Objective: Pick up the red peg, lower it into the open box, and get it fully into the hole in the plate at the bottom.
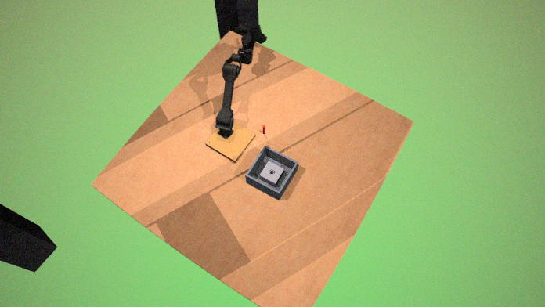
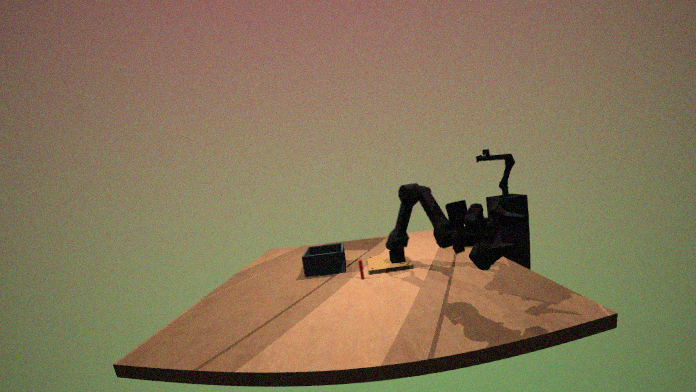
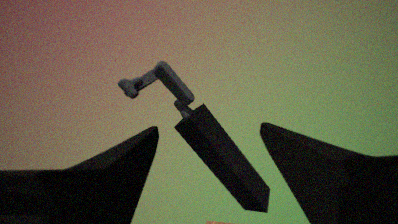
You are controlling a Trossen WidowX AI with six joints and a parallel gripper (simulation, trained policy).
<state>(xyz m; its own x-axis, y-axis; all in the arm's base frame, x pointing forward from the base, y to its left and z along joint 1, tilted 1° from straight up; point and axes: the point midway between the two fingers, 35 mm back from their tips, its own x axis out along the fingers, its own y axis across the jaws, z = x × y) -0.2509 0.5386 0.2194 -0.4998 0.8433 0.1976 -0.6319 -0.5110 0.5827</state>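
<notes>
Now: the red peg 440 mm to the right of my gripper tip, 430 mm ahead of it and 190 mm below it. The rest, counted from my gripper tip: grey box (620 mm to the right, 620 mm ahead, 210 mm below); light grey plate (620 mm to the right, 620 mm ahead, 190 mm below).
</notes>
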